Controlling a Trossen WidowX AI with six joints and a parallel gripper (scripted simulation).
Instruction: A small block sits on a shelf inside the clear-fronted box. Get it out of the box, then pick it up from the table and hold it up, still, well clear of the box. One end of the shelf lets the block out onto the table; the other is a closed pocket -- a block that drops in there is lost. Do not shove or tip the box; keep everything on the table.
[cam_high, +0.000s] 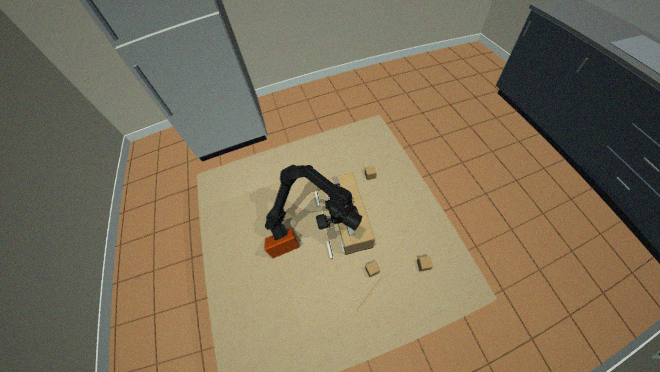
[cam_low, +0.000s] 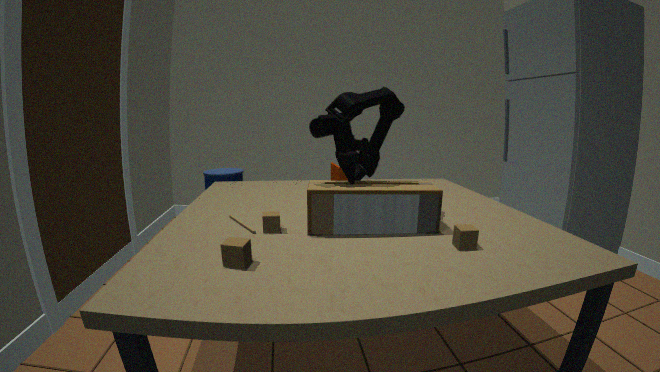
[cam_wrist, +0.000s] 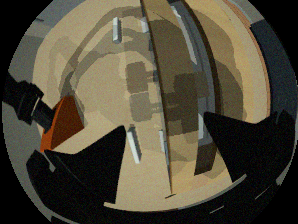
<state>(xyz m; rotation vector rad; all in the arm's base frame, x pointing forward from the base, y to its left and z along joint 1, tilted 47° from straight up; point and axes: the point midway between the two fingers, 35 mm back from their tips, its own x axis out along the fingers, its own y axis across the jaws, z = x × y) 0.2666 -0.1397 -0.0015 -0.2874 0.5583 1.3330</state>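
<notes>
The long tan box is 5 cm ahead of my gripper tip, 5 cm to the left of it and 6 cm below it. Round my gripper tip: thin stick 3 cm behind, 35 cm to the right, 12 cm below.
</notes>
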